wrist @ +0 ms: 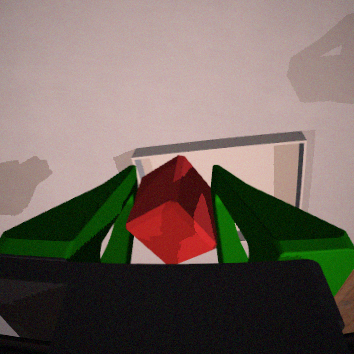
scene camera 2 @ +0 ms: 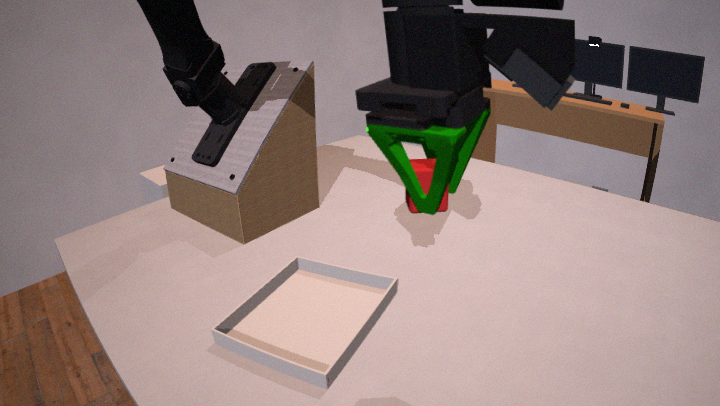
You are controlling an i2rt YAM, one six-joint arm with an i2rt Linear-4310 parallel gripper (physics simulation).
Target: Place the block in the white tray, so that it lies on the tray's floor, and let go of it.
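Seen in the pictures: gripper, between the fingertips: (wrist: pixel 173 176) (scene camera 2: pixel 437 202); arm's base, origin of its link: (scene camera 2: pixel 234 112).
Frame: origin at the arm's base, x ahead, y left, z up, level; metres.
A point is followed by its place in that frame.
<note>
The red block (scene camera 2: pixel 426 176) {x 0.412, y -0.132, z 0.001 m} (wrist: pixel 172 220) {x 0.417, y -0.121, z 0.007 m} is held between the green fingers of my gripper (scene camera 2: pixel 439 199) {x 0.415, y -0.117, z -0.024 m} (wrist: pixel 173 176) {x 0.415, y -0.117, z -0.024 m}, which is shut on it. The block is tilted between the fingers, with an edge toward the wrist camera, and hangs in the air above the table. The white tray (scene camera 2: pixel 272 359) {x 0.328, y -0.236, z -0.155 m} (wrist: pixel 220 144) {x 0.364, y -0.146, z -0.157 m} lies flat on the table. In the scene view it is in front of the gripper and lower left. In the wrist view it is beyond the block and to the right, partly hidden by the block and right finger.
A wooden wedge (scene camera 2: pixel 279 166) {x 0.107, y -0.001, z -0.077 m} with a metal top plate (scene camera 2: pixel 242 151) {x 0.077, y -0.046, z -0.046 m} carries the arm's base, behind the tray to the left. The pale table (scene camera 2: pixel 529 302) {x 0.493, y -0.001, z -0.170 m} has its left edge beside a wooden floor (scene camera 2: pixel 55 348). A desk (scene camera 2: pixel 569 123) with monitors (scene camera 2: pixel 665 73) stands at the back right.
</note>
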